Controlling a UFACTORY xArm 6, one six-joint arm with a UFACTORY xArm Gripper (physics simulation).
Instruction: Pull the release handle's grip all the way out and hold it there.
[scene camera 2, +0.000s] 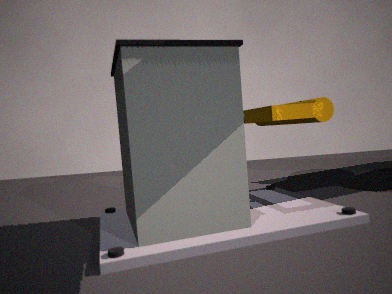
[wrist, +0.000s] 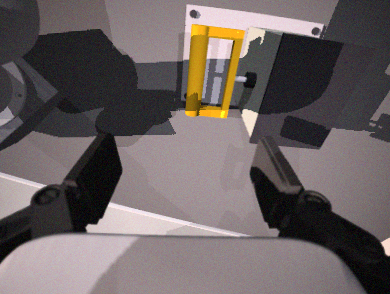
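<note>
The release handle is a yellow rectangular frame (scene camera 2: 270, 114) (wrist: 233, 65) with a thick round grip bar (scene camera 2: 300, 110) (wrist: 198, 70) on its outer side, away from the housing. A thin pale rod (wrist: 241, 79) joins it to a black collar on the side of the grey-green housing (scene camera 2: 185, 125) (wrist: 310, 70). The handle stands out level from the housing, above the white base plate (scene camera 2: 325, 214) (wrist: 255, 16). My gripper (wrist: 186, 154) is wide open and empty. In the wrist view the handle shows beyond the fingertips, apart from them. The gripper does not show in the scene view.
The housing stands close beside the handle's inner side and has a dark lid (scene camera 2: 180, 43). Dark bolt heads (scene camera 2: 116, 252) (wrist: 194, 14) stick up at the plate's corners. Part of a round grey body shows at the wrist view's left edge. Arm shadows lie around the plate.
</note>
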